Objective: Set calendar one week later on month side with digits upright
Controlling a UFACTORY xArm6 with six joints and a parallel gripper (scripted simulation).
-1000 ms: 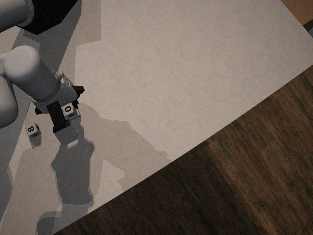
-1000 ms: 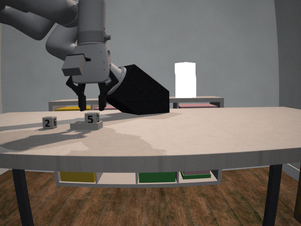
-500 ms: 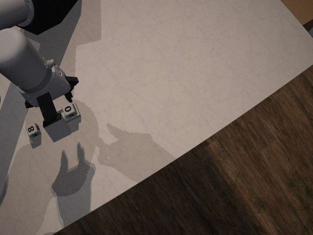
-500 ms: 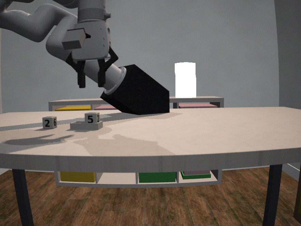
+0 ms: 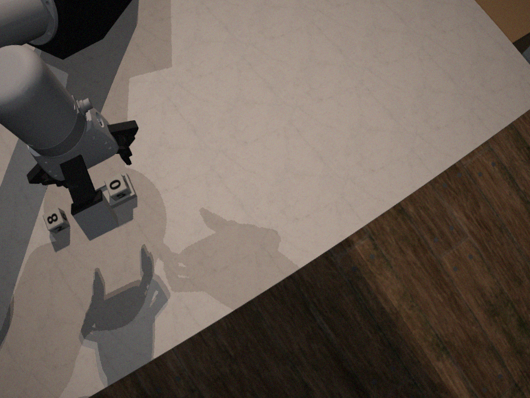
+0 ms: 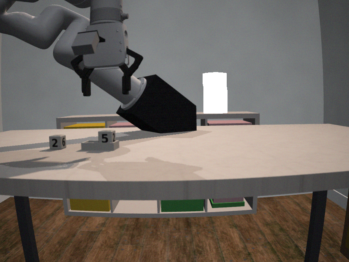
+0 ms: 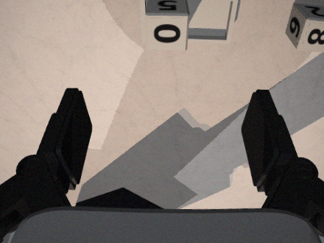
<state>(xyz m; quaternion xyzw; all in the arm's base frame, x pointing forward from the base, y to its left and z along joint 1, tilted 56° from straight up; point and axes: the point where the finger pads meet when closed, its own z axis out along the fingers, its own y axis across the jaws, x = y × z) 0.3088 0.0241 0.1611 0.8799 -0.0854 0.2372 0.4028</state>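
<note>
My hand is 12 cm to the left of the white cube, 11 cm above it and 5 cm past it. The rest, counted from my hand: grey tray 12 cm below, 2 cm to the right, 1 cm behind.
</note>
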